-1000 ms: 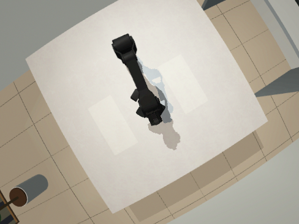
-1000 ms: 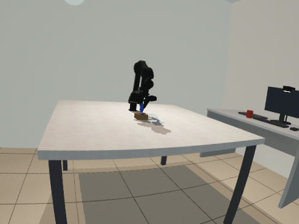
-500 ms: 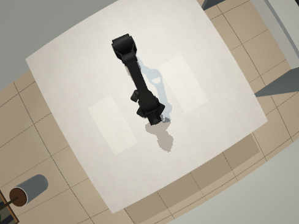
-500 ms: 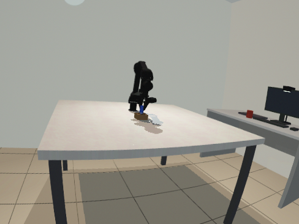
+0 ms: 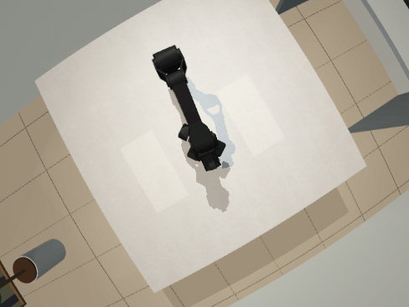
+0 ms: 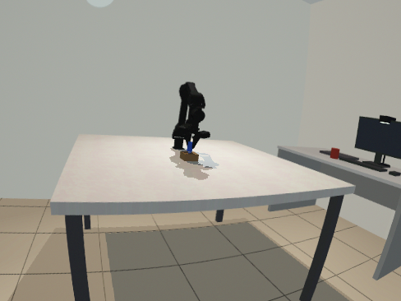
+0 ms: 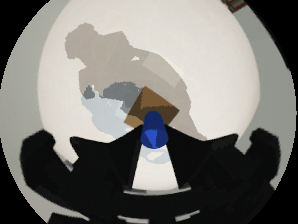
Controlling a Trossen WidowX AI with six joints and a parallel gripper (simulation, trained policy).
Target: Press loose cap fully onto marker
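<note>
My gripper tip is 1 cm below the blue cap. Round my gripper tip: brown holder block: 4 cm below.
</note>
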